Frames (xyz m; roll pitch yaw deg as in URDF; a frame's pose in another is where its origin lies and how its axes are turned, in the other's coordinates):
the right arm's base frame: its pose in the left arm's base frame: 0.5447 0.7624 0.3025 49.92 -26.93 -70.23
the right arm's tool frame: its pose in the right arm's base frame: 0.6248 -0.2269 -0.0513 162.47 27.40 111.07
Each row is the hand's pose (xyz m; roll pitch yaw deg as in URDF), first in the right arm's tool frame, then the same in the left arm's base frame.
Working: the right arm's tool frame: its pose in the left arm's base frame: 0.6642 0.1140 0.4012 119.92 -9.00 46.06

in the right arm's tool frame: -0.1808 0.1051 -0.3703 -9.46 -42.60 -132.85
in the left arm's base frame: 0.3170 0.1406 0.6454 -83.45 60.90 -93.19
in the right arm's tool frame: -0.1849 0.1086 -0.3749 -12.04 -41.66 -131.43
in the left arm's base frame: 0.3120 0.1387 0.6500 -86.21 62.17 -94.48
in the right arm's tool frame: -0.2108 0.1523 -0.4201 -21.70 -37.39 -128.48
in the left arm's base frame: 0.2752 0.1255 0.7056 -101.40 65.36 -102.73
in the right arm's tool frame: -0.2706 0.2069 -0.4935 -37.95 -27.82 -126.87
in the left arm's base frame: 0.1989 0.0988 0.7792 -138.50 66.72 -126.45
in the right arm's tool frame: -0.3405 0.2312 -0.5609 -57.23 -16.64 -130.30
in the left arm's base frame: 0.1117 0.0750 0.8222 -177.76 59.72 -147.28
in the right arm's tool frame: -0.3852 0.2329 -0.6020 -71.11 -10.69 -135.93
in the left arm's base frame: 0.0537 0.0649 0.8370 164.01 51.90 -150.92
